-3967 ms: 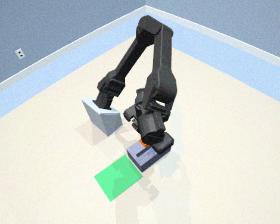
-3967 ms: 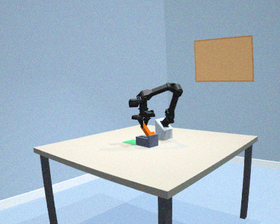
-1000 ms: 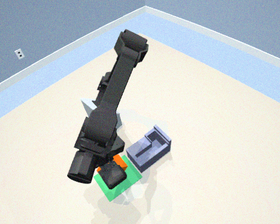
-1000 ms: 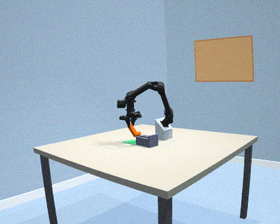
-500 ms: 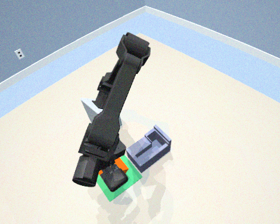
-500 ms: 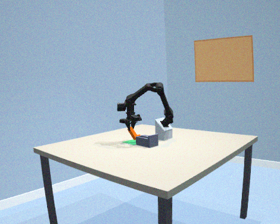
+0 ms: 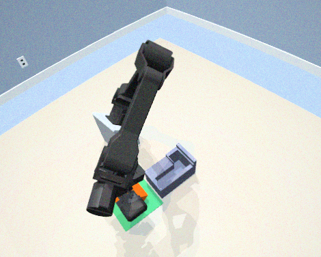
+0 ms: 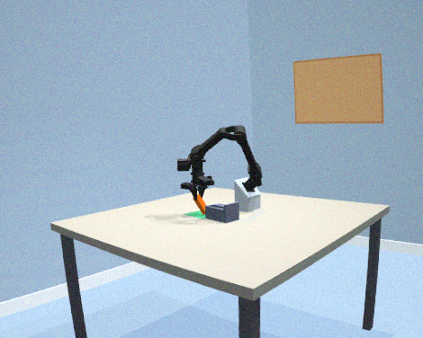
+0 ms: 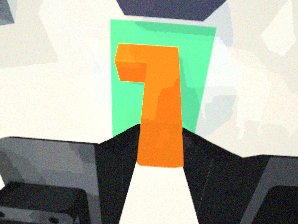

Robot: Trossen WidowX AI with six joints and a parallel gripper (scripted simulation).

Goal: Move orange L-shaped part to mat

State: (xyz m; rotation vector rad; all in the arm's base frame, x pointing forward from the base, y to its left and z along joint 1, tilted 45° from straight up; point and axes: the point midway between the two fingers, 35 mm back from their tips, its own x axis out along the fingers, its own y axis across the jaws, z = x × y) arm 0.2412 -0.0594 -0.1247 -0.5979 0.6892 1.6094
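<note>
My gripper tip is 30 mm to the right of the orange L-shaped part, 30 mm above it and 10 mm past it. From my gripper tip the other things lie so: green mat: 90 mm below, 20 mm to the left.
</note>
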